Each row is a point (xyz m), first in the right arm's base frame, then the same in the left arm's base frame.
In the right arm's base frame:
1: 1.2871 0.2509 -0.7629
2: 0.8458 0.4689 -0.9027
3: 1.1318 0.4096 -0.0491
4: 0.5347 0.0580 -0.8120
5: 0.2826 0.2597 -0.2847
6: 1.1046 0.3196 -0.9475
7: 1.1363 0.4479 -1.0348
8: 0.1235 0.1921 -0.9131
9: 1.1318 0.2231 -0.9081
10: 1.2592 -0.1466 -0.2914
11: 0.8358 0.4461 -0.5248
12: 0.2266 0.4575 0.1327
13: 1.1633 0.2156 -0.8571
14: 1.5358 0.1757 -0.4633
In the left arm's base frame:
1: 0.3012 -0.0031 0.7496
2: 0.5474 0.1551 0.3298
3: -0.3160 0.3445 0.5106
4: 0.3822 -0.2224 0.0072
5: -0.0339 0.1117 -0.3051
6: 0.5177 0.0063 0.5911
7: 0.6332 0.1059 0.6340
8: 0.5644 -0.1332 -0.3879
9: 0.4499 -0.0746 0.6127
10: -0.2563 -0.2536 0.6624
11: 0.1822 0.2385 0.2742
12: -0.3694 0.4167 -0.4096
13: 0.3955 -0.0666 0.6378
14: -0.0345 0.0153 0.9599

